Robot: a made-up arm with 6 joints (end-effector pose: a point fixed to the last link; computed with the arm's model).
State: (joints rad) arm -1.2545 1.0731 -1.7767 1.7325 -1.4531 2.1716
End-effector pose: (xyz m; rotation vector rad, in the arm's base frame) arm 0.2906 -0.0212 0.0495 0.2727 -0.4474 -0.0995
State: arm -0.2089 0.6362 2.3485 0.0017 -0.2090 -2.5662
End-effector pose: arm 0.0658 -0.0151 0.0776 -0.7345 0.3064 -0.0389
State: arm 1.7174 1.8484 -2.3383 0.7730 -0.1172 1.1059
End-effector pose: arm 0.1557 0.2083 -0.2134 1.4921 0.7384 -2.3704
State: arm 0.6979 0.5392 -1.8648 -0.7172 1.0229 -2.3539
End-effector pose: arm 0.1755 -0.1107 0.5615 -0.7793 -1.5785 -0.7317
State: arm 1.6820 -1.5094 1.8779 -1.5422 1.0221 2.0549
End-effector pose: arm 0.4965 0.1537 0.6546 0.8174 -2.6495 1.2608
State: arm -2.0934 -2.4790 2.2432 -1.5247 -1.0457 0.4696
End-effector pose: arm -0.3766 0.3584 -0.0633 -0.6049 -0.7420 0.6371
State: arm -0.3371 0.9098 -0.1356 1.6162 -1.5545 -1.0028
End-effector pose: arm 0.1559 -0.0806 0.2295 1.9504 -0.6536 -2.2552
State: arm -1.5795 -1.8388 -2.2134 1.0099 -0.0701 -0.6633
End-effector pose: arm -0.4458 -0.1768 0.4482 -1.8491 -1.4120 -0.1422
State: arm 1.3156 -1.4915 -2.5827 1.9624 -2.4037 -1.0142
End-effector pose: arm 0.3573 -0.2055 0.3962 0.1890 1.6063 1.9014
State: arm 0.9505 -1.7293 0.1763 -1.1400 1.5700 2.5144
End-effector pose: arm 0.2906 -0.6271 0.2125 -0.5650 1.7607 0.9606
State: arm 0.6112 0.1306 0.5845 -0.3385 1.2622 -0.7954
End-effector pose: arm -0.2717 0.0139 0.4071 0.6425 1.0659 0.8715
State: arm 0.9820 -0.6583 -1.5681 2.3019 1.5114 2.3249
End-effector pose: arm 0.4777 -0.3154 0.3739 0.5301 -0.9966 -1.8715
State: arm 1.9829 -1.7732 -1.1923 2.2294 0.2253 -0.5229
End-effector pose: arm 0.4923 0.5153 0.0834 0.3823 -1.0037 1.7726
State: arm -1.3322 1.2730 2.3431 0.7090 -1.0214 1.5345
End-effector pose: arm -0.0026 0.2621 0.0579 1.5759 0.9240 0.3337
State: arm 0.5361 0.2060 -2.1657 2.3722 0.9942 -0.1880
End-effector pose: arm 0.3147 0.1344 0.5719 -1.2035 -1.8120 0.7878
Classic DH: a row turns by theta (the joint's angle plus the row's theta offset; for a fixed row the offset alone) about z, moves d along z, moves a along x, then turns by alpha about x. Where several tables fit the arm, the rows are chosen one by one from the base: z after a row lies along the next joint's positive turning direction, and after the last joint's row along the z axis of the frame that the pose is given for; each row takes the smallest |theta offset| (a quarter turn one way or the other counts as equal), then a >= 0, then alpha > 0; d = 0 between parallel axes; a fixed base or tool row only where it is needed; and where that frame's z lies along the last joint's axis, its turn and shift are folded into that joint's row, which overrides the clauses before.
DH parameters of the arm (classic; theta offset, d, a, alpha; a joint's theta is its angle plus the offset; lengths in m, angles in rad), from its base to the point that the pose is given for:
joint 1: -1.5708 0.187 0.259 1.5708
joint 2: 0 0.012 -0.177 1.5708
joint 3: 0 -0.335 0.076 -1.5708
joint 4: -1.5708 0.066 0.011 1.5708
joint 5: 1.5708 0.037 0.023 1.5708
joint 6: -0.2529 0 -0.0919 3.1416
tool (fixed): 2.8887 -0.241 0 0

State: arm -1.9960 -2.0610 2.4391 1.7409 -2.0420 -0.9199
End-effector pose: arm -0.3795 0.2967 0.1614 0.4320 -0.5597 -0.8030
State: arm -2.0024 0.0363 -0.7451 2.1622 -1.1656 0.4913
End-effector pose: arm -0.1181 -0.1704 0.5266 -1.7753 0.1041 0.0537
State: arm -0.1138 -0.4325 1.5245 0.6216 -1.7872 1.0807
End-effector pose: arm -0.1069 -0.4119 0.5714 -0.7281 -1.3563 -1.6851
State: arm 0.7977 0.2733 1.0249 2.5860 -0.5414 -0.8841
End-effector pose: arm -0.0327 -0.2777 0.6290 -2.5186 1.2721 0.5946
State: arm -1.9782 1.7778 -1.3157 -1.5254 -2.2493 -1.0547
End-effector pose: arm 0.0481 -0.2634 -0.1447 -0.9547 0.1343 -0.7106
